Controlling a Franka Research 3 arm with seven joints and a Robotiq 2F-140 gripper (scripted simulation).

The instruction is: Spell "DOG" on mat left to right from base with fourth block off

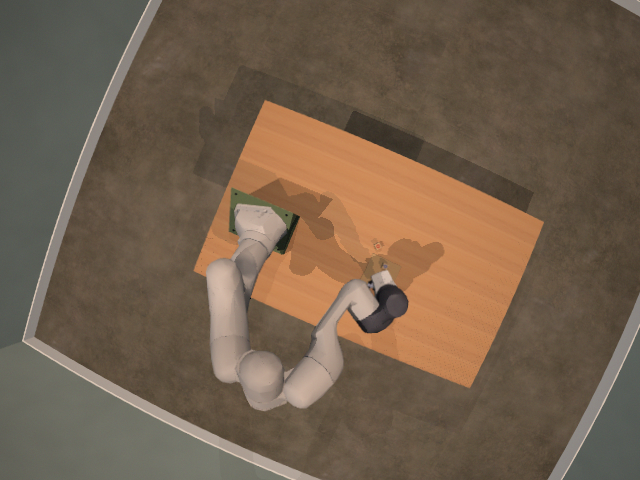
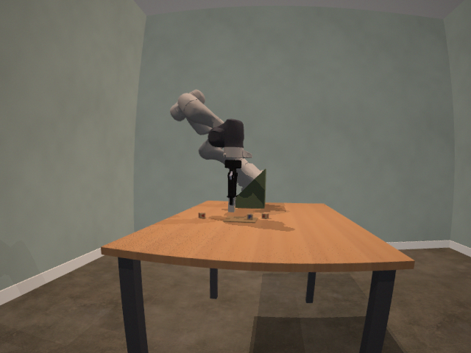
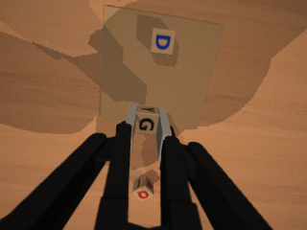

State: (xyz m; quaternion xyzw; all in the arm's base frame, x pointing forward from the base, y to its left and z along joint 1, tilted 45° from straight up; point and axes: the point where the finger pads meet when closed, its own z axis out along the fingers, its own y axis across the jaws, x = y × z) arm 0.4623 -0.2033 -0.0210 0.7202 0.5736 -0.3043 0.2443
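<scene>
The mat lies 7 cm below my hand, 4 cm to the left of it and 1 cm ahead of it. Round my hand: G block (2 cm below).
</scene>
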